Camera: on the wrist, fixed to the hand. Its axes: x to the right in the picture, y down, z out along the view.
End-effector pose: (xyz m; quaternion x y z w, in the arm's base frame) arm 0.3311 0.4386 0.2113 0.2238 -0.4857 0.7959 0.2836
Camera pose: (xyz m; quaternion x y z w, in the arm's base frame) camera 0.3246 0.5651 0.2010 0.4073 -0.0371 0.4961 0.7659
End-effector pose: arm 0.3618 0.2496 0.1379 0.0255 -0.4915 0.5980 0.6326
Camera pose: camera 0.4542 0.3336 0.1145 0.3517 -0.1509 0.0950 0.9190
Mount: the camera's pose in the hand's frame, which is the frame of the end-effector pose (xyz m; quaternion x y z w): 0.0279 -0.0354 -0.1188 0.1555 0.1483 -0.6585 0.7213
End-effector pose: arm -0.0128 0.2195 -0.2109 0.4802 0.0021 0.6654 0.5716
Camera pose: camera -0.0589 0.3179 -0.2767 0.3352 0.5059 0.1744 0.7754
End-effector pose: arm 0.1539 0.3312 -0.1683 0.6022 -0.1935 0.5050 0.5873
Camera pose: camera 0.1495 0.4568 -0.1869 0.5782 0.4226 0.0969 0.6912
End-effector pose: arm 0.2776 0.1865 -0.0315 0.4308 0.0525 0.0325 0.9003
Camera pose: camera 0.2912 0.2590 -0.1350 0.4113 0.4601 -0.5137 0.5960
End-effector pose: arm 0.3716 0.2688 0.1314 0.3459 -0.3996 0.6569 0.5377
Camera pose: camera 0.3984 0.3910 0.1091 0.4988 0.1214 0.2332 0.8259
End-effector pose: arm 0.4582 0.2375 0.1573 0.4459 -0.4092 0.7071 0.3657
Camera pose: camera 0.4407 0.3633 0.1604 0.5431 0.1627 0.3990 0.7207
